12 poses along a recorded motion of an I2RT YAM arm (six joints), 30 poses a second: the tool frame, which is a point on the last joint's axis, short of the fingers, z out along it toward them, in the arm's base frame.
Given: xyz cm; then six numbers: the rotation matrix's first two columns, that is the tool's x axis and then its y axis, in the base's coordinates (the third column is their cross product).
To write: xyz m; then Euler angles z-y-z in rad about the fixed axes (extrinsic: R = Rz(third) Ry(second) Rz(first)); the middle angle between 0 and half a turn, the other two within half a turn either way. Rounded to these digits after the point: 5 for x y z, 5 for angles.
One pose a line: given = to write
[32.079 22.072 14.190 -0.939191 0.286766 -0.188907 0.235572 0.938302 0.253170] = [0.32079 0.22072 0.14190 0.92975 2.82021 0.65840]
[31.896 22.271 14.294 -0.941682 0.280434 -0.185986 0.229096 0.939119 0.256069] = [0.31896 0.22271 0.14294 0.94263 2.81957 0.67807]
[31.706 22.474 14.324 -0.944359 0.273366 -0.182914 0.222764 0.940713 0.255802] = [0.31706 0.22474 0.14324 0.95003 2.82169 0.69268]
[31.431 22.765 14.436 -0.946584 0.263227 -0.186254 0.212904 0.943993 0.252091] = [0.31431 0.22765 0.14436 0.93448 2.82279 0.68776]
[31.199 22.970 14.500 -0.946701 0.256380 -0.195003 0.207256 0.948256 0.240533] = [0.31199 0.22970 0.14500 0.88956 2.82677 0.64960]
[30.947 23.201 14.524 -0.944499 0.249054 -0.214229 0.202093 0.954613 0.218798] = [0.30947 0.23201 0.14524 0.79595 2.83038 0.56272]
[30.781 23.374 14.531 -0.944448 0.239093 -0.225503 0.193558 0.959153 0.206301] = [0.30781 0.23374 0.14531 0.74096 2.83099 0.51747]
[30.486 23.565 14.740 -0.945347 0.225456 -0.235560 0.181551 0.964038 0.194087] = [0.30486 0.23565 0.14740 0.68917 2.83142 0.47915]
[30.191 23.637 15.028 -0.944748 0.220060 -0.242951 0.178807 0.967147 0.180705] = [0.30191 0.23637 0.15028 0.63952 2.83398 0.43384]
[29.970 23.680 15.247 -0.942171 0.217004 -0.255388 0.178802 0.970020 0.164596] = [0.29970 0.23680 0.15247 0.57249 2.83288 0.36839]
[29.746 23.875 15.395 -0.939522 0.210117 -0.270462 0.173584 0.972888 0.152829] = [0.29746 0.23875 0.15395 0.51434 2.82571 0.31633]
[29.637 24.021 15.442 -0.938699 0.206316 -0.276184 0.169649 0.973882 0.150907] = [0.29637 0.24021 0.15442 0.50008 2.82143 0.30598]
